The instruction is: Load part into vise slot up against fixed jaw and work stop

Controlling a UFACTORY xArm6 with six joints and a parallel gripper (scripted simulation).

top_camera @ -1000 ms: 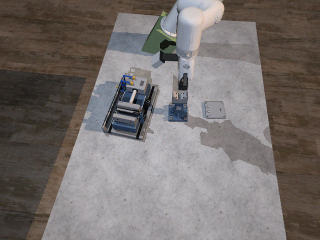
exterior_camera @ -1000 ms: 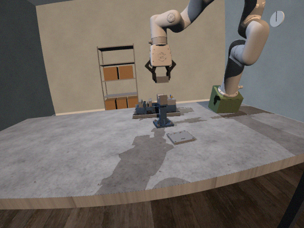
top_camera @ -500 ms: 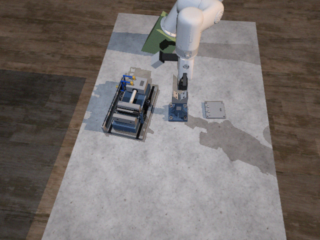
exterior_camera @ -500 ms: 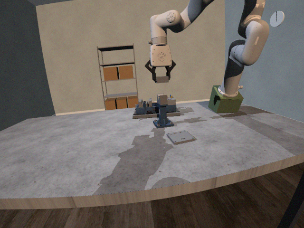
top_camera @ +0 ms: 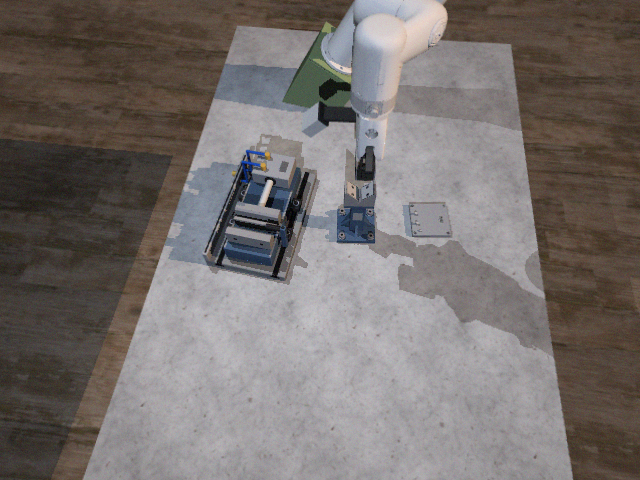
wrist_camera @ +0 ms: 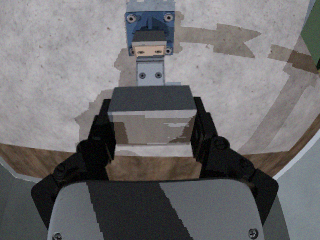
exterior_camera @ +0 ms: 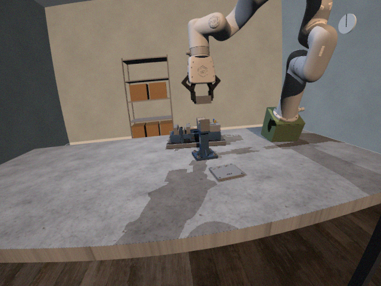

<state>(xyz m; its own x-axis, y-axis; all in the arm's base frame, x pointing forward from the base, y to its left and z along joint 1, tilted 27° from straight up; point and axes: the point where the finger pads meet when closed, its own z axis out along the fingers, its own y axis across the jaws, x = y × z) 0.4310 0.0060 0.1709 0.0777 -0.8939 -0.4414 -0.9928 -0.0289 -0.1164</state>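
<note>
The part is 20 mm below my hand. Also, from my hand: air cylinder rod: 220 mm to the right, 170 mm below, 10 mm behind; then air cylinder: 210 mm to the right, 170 mm below, 90 mm behind; then blue vise body: 220 mm to the right, 210 mm below.
</note>
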